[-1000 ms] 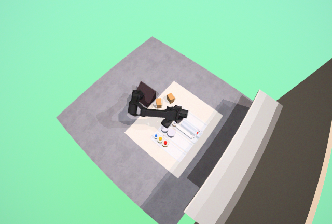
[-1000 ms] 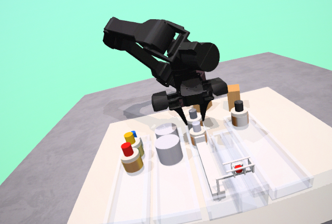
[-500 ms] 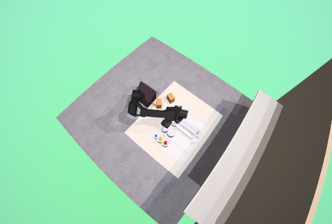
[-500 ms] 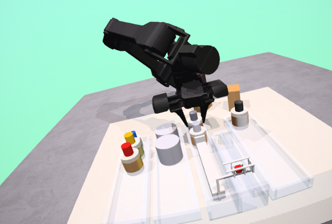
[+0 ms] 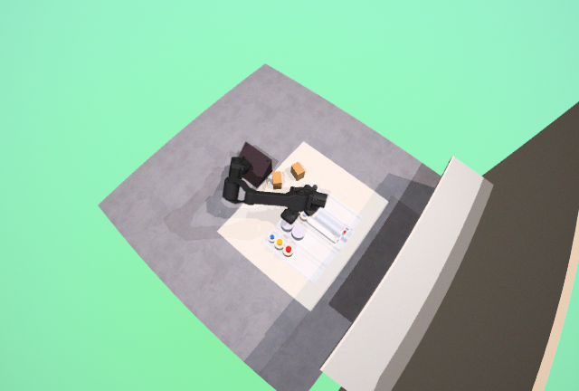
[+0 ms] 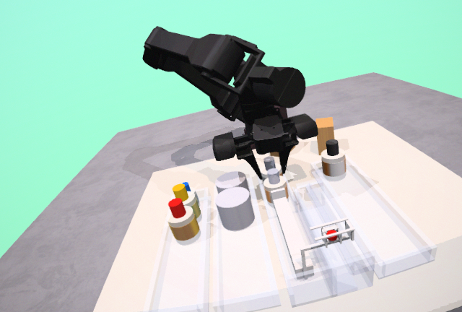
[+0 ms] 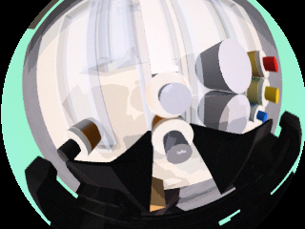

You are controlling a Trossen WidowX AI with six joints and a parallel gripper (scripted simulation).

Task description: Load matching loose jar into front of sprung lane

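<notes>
Now: gripper tip 140 mm short of the sprung lane, 40 mm to the right of it and 20 mm above it. The rest, counted from my gripper tip: red part: 220 mm ahead, 60 mm to the left, 30 mm above; then white pusher: 150 mm ahead, 40 mm to the left, 10 mm above.
</notes>
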